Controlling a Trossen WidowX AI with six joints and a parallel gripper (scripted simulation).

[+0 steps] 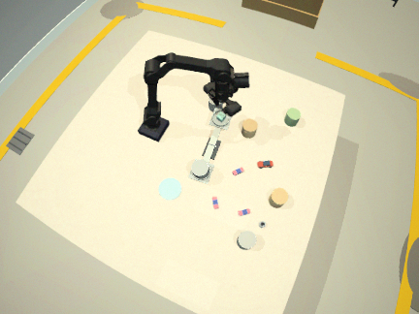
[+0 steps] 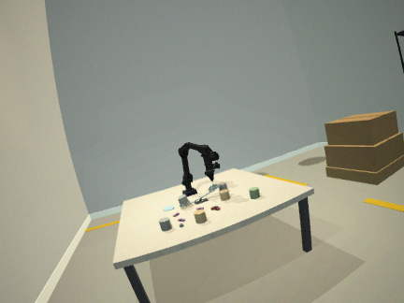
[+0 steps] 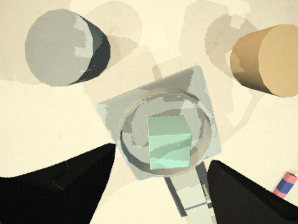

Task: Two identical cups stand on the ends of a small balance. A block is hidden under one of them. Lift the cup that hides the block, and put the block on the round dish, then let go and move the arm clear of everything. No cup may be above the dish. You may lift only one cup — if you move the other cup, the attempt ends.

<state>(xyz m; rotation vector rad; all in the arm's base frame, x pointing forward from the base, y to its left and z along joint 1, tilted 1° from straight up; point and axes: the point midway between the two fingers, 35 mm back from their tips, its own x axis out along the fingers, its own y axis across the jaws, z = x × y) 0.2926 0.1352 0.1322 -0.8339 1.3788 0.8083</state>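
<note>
The pale blue round dish is 380 mm to the right of my gripper tip, 130 mm below it and 90 mm behind it. Round my gripper tip: red toy (260 mm ahead, 120 mm to the right, 120 mm below); then balance beam (130 mm to the right, 90 mm below, 10 mm ahead); then green cylinder (310 mm ahead, 180 mm to the left, 90 mm below).
</note>
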